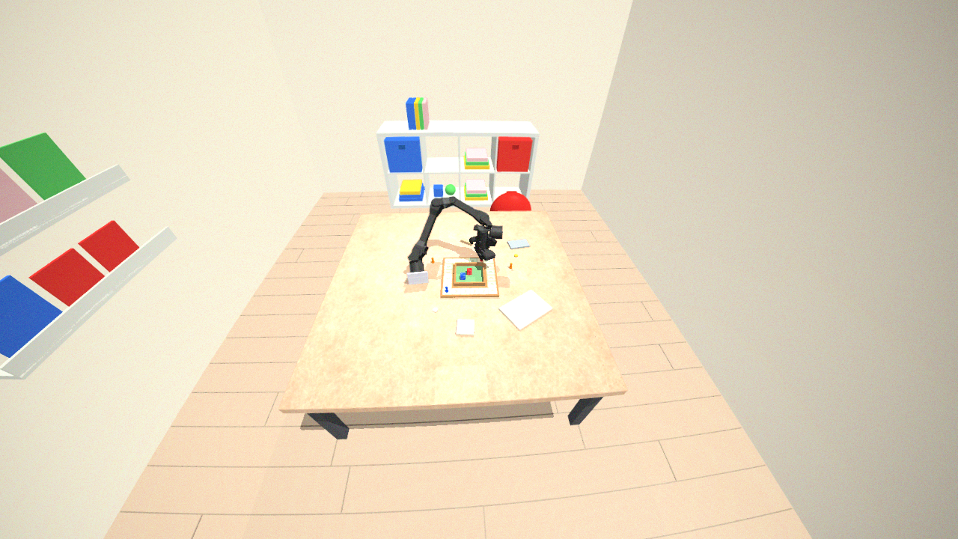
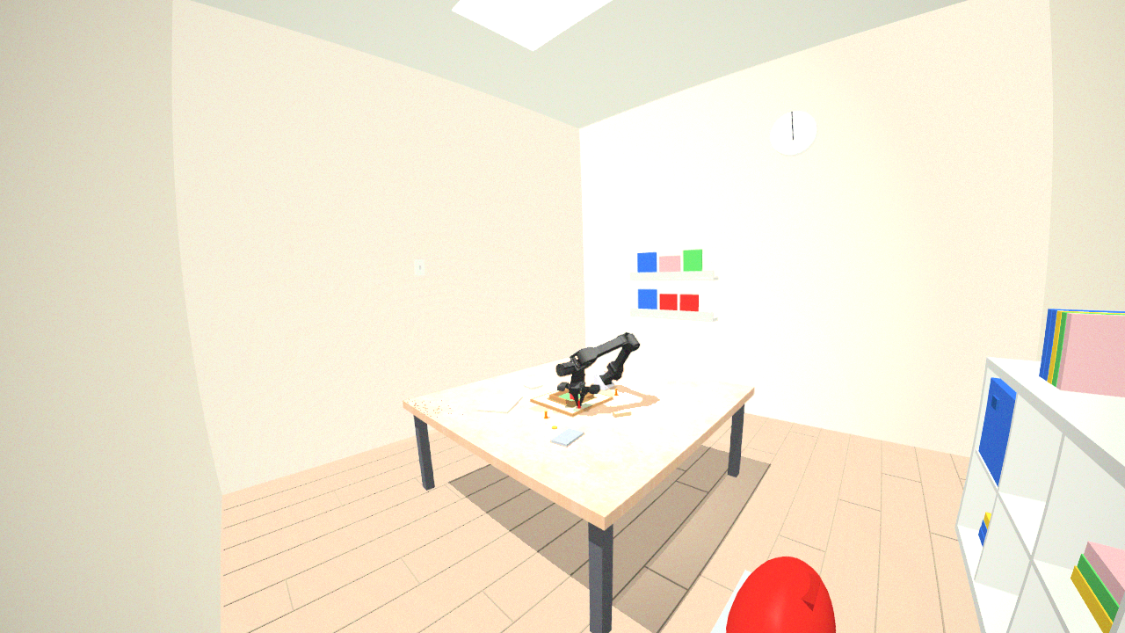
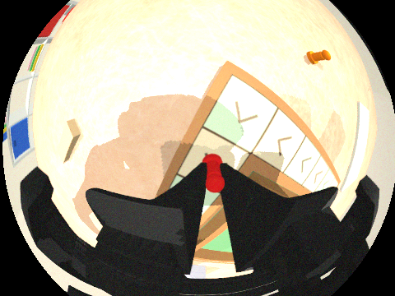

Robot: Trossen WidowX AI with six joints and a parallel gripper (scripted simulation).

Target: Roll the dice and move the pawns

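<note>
My gripper tip is now 22 cm to the left of the blue pawn, 19 cm past it and 1 cm below it. Also, from my gripper tip: white sheet (34 cm to the right, 19 cm ahead, 2 cm below); then green tray (11 cm to the right, 7 cm behind, 1 cm below); then red pawn (1 cm above).
</note>
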